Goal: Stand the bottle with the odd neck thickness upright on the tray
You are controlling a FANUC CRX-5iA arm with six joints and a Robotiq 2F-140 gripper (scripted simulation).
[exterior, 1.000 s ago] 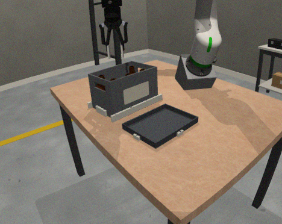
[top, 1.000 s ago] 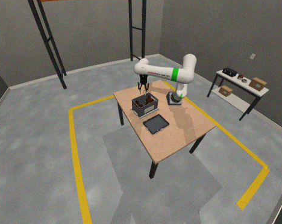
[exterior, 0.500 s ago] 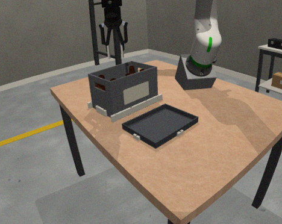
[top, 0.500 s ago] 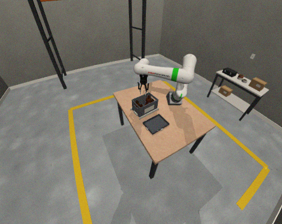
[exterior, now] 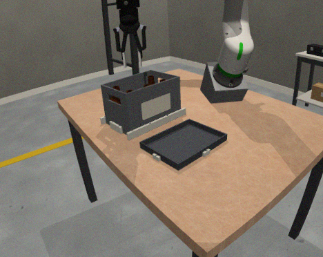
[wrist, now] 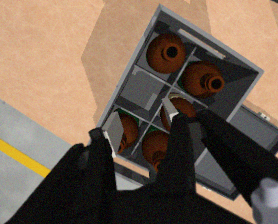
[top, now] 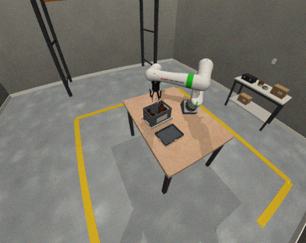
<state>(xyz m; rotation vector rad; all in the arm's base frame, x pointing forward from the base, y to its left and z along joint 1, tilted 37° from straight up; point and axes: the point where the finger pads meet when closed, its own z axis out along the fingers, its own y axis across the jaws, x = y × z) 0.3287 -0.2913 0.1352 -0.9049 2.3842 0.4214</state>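
The dark grey crate lies 17 cm below my hand and 4 cm to the left of it. Also, from my hand: dark tray 32 cm to the left, 24 cm below, 2 cm ahead; bottle 17 cm below, 9 cm behind.
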